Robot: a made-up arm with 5 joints. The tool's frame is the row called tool.
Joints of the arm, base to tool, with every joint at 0 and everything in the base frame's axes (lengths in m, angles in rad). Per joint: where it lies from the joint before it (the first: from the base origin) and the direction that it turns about. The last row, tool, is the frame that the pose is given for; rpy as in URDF.
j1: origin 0.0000 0.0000 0.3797 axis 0 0 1
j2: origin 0.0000 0.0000 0.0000 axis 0 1 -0.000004
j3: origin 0.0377 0.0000 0.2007 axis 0 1 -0.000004
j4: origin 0.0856 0.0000 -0.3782 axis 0 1 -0.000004
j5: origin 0.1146 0.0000 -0.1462 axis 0 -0.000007 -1
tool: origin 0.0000 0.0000 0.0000 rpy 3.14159 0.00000 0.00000
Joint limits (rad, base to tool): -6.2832..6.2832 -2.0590..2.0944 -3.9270..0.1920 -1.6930..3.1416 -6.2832..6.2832
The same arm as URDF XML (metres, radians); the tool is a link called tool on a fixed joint. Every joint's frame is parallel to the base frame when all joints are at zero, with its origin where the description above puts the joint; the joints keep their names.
<robot name="arm">
  <joint name="tool_fixed" type="fixed">
    <parent link="link5"/>
    <child link="tool"/>
    <origin xyz="0 0 0" rpy="3.1416 0 0"/>
  </joint>
  <joint name="j5" type="revolute">
    <parent link="link4"/>
    <child link="link5"/>
    <origin xyz="0.1146 0 -0.1462" rpy="0 0 0"/>
    <axis xyz="0 0 -1"/>
    <limit lower="-6.2832" upper="6.2832"/>
  </joint>
  <joint name="j4" type="revolute">
    <parent link="link3"/>
    <child link="link4"/>
    <origin xyz="0.0856 0 -0.3782" rpy="0 0 0"/>
    <axis xyz="0 1 0"/>
    <limit lower="-1.693" upper="3.1416"/>
  </joint>
  <joint name="j3" type="revolute">
    <parent link="link2"/>
    <child link="link3"/>
    <origin xyz="0.0377 0 0.2007" rpy="0 0 0"/>
    <axis xyz="0 1 0"/>
    <limit lower="-3.927" upper="0.192"/>
  </joint>
  <joint name="j2" type="revolute">
    <parent link="link1"/>
    <child link="link2"/>
    <origin xyz="0 0 0" rpy="0 0 0"/>
    <axis xyz="0 1 0"/>
    <limit lower="-2.059" upper="2.0944"/>
  </joint>
  <joint name="j1" type="revolute">
    <parent link="base_link"/>
    <child link="link1"/>
    <origin xyz="0 0 0.3797" rpy="0 0 0"/>
    <axis xyz="0 0 1"/>
    <limit lower="-6.2832" upper="6.2832"/>
  </joint>
  <link name="base_link"/>
  <link name="link1"/>
  <link name="link2"/>
  <link name="link3"/>
  <link name="link4"/>
  <link name="link5"/>
  <link name="tool"/>
</robot>

